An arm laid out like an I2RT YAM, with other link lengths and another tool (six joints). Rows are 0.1 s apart.
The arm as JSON. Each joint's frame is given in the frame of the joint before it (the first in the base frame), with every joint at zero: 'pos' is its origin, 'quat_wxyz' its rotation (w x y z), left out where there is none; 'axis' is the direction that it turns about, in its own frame. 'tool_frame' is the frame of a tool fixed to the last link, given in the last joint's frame.
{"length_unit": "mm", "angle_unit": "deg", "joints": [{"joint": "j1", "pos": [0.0, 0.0, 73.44], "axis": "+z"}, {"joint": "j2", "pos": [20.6, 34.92, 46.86], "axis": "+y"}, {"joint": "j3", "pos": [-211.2, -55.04, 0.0], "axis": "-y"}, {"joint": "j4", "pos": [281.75, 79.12, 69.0], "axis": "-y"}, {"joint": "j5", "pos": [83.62, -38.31, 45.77], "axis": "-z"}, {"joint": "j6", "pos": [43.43, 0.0, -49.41], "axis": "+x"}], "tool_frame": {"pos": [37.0, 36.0, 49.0], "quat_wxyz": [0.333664, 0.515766, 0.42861, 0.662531]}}
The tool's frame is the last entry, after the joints.
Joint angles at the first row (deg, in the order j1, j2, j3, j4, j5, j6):
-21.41, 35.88, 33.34, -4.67, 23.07, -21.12
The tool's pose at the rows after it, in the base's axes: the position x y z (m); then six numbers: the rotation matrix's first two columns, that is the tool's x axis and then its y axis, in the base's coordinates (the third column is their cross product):
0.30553 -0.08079 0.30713 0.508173 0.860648 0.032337 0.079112 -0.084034 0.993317
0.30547 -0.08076 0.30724 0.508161 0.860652 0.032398 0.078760 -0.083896 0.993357
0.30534 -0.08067 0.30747 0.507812 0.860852 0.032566 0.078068 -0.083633 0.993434
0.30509 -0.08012 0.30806 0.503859 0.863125 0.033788 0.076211 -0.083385 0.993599
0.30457 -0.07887 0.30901 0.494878 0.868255 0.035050 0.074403 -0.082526 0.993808
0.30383 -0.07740 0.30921 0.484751 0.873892 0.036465 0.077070 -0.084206 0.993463
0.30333 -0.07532 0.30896 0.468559 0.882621 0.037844 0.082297 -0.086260 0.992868
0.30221 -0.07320 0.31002 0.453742 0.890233 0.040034 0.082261 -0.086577 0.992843
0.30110 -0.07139 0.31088 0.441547 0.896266 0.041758 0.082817 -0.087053 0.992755
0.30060 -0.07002 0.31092 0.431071 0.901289 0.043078 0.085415 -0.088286 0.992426
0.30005 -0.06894 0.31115 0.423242 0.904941 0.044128 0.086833 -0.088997 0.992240
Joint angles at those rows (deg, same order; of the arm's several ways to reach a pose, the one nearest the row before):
-21.41, 35.88, 33.34, -4.67, 23.07, -21.12
-21.41, 35.86, 33.34, -4.67, 23.07, -21.12
-21.41, 35.81, 33.34, -4.67, 23.05, -21.12
-21.41, 35.70, 33.34, -4.67, 22.79, -21.10
-21.41, 35.46, 33.34, -4.75, 22.19, -21.12
-21.41, 35.14, 33.34, -5.23, 21.52, -21.10
-21.41, 34.85, 33.34, -5.78, 20.45, -21.12
-21.41, 34.39, 33.34, -6.20, 19.48, -21.12
-21.41, 33.96, 33.34, -6.63, 18.70, -21.12
-21.41, 33.74, 33.34, -6.98, 18.02, -21.12
-21.41, 33.52, 33.34, -7.27, 17.52, -21.12

